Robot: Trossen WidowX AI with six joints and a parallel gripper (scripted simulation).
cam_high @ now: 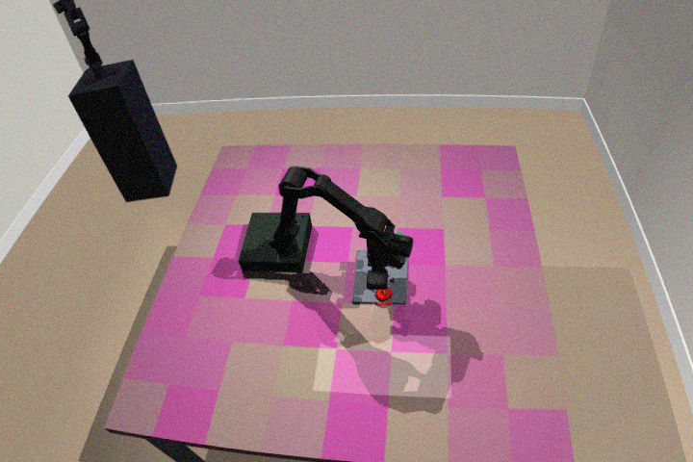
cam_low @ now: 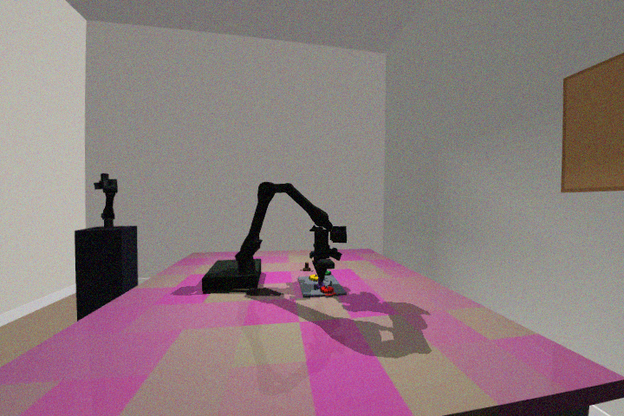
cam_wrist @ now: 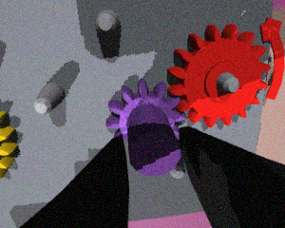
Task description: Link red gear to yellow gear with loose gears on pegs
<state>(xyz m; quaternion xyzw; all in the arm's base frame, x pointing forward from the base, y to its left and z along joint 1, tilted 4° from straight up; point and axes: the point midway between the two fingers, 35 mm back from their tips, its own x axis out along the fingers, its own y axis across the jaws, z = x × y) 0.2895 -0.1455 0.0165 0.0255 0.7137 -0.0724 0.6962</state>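
Now: the purple gear 2 cm below my gripper tip. Also, from my gripper tip: green gear: 9 cm ahead, 18 cm to the left, 2 cm below; then yellow gear: 2 cm ahead, 10 cm to the left, 2 cm below; then red gear: 1 cm ahead, 4 cm to the right, 2 cm below.
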